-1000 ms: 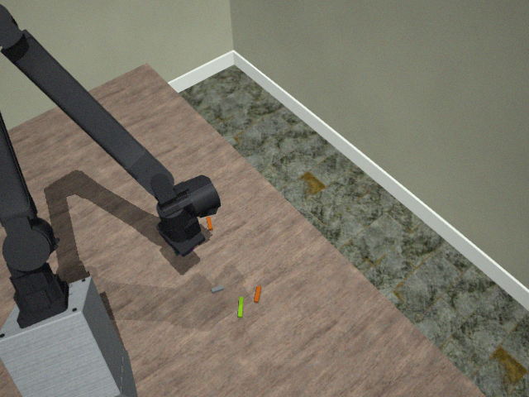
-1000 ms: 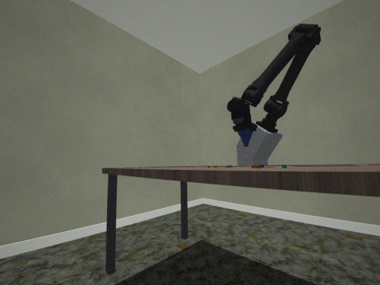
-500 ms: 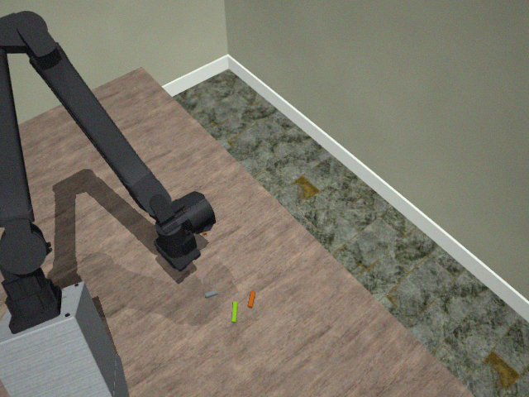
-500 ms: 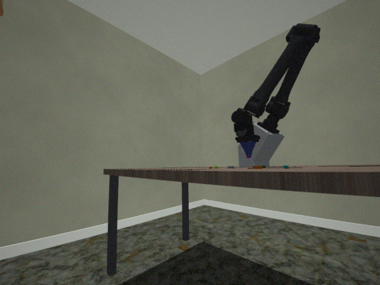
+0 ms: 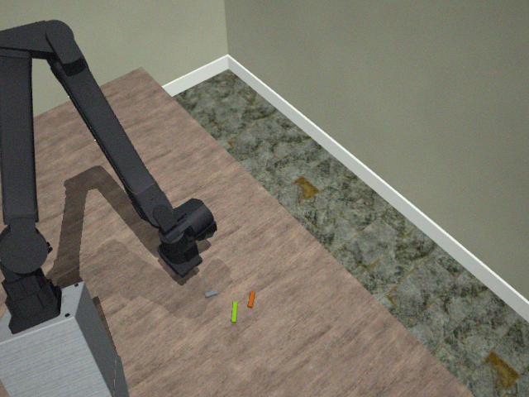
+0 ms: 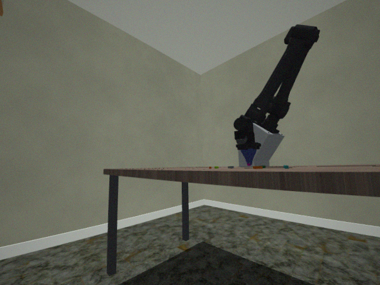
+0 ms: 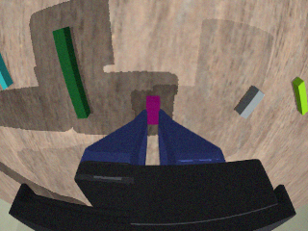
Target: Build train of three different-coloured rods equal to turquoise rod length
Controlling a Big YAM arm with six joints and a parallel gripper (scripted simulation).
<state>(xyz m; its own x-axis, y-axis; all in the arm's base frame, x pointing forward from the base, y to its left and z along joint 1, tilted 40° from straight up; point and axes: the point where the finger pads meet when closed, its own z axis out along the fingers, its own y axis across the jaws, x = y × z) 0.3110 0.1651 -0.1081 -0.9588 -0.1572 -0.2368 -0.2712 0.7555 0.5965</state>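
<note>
The magenta rod is 10 mm ahead of my hand and 10 mm below it. Also, from my hand: lime rod 70 mm ahead, 160 mm to the right, 20 mm below; then grey rod 30 mm ahead, 90 mm to the right, 20 mm below; then green rod 10 mm ahead, 70 mm to the left, 20 mm below.
</note>
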